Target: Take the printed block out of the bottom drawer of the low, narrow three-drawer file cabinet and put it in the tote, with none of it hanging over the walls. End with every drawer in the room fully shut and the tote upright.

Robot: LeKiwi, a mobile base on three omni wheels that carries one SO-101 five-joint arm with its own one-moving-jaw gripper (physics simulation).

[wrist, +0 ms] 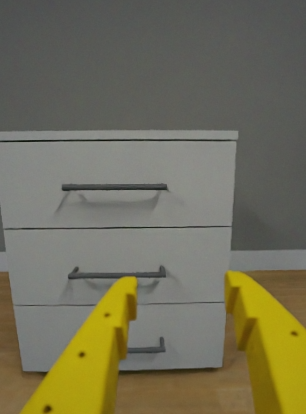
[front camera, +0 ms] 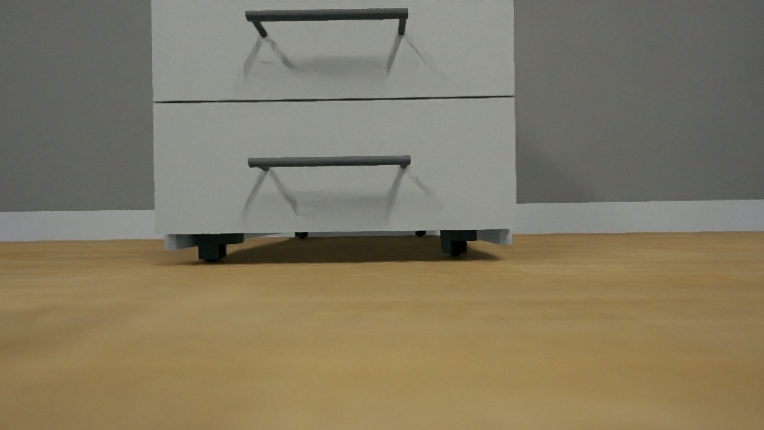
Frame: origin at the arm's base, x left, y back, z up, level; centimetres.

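Seen in the pictures: end effector, tool point: (wrist: 136,292).
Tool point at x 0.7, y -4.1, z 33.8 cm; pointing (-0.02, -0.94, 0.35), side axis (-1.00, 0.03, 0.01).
A point is followed by its place in that frame.
A low white three-drawer file cabinet (front camera: 331,122) @[x 6.1, y -40.1, z 7.8 cm] (wrist: 200,200) @[x -9.1, y -40.3, z 30.9 cm] stands ahead against the wall. All three drawers look shut in the wrist view. The bottom drawer (front camera: 203,197) @[x 21.1, y -40.0, z -0.7 cm] (wrist: 195,330) @[x -9.1, y -40.3, z 4.3 cm] has a grey bar handle (front camera: 328,161) @[x 5.9, y -36.5, z 2.6 cm] (wrist: 147,350) @[x 0.7, y -36.7, z 2.9 cm], partly hidden by the left jaw in the wrist view. My gripper (wrist: 180,275) is open with a gap between its yellow jaws and holds nothing. Its tips are drawn over the middle and bottom drawers, apart from the cabinet front. The printed block and the tote do not show.
Dark casters (front camera: 212,248) @[x 22.5, y -44.1, z -7.1 cm] (front camera: 454,245) @[x -9.2, y -46.0, z -7.3 cm] are under the cabinet. A grey wall (front camera: 641,96) @[x -75.1, y -95.3, z 30.7 cm] (wrist: 150,60) @[x -1.0, y -96.2, z 76.2 cm] with a white baseboard (front camera: 641,216) @[x -73.4, y -94.0, z -4.3 cm] (wrist: 270,260) @[x -52.9, y -94.2, z -4.3 cm] stands behind it. Wooden floor (front camera: 374,341) @[x 0.5, y -18.8, z -8.9 cm] (wrist: 185,392) @[x -7.1, y -38.2, z -8.9 cm] lies in front of it.
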